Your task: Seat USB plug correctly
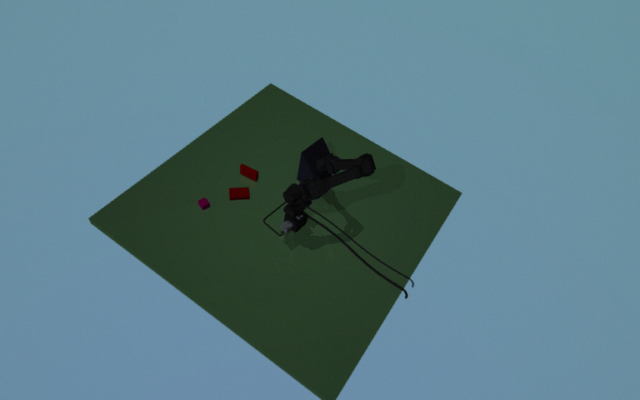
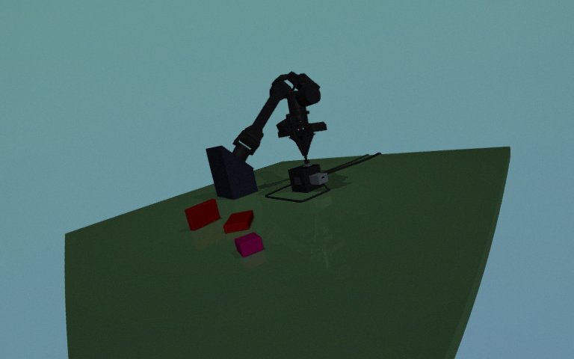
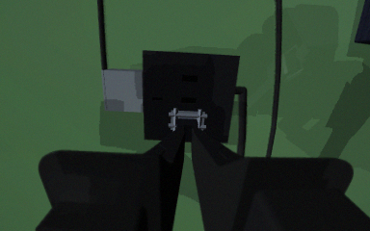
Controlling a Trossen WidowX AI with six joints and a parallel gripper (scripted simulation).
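My gripper tip is now 2 cm above the grey USB plug. From my gripper tip the other things lie so: magenta block 42 cm to the right, 16 cm ahead, 10 cm below.
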